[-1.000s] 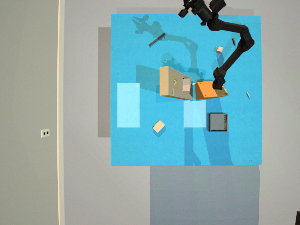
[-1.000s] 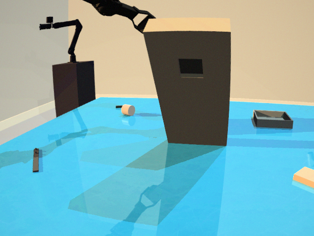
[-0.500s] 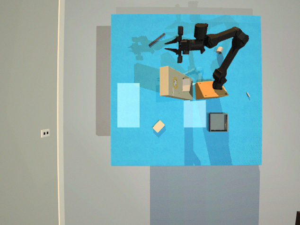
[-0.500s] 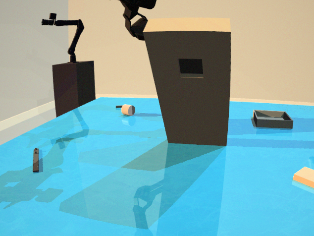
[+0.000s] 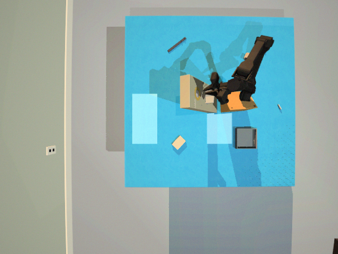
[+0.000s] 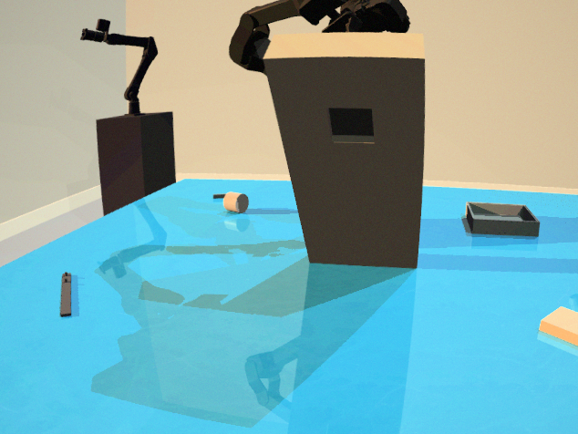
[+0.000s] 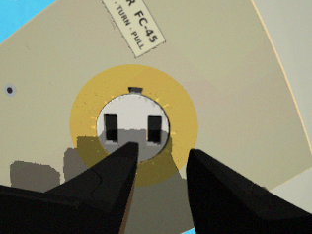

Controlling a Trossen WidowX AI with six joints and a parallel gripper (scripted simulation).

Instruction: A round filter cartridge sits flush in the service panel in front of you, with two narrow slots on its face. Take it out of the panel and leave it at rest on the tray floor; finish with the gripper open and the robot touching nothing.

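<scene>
The round filter cartridge is 50 mm below my gripper tip, 40 mm ahead of it and 10 mm to the left of it. From my gripper tip the other things lie so: tray (400 mm behind, 310 mm below, 250 mm to the left); then dark rod (480 mm behind, 450 mm to the right, 310 mm below); then peg (640 mm behind, 310 mm below, 10 mm to the right).
</scene>
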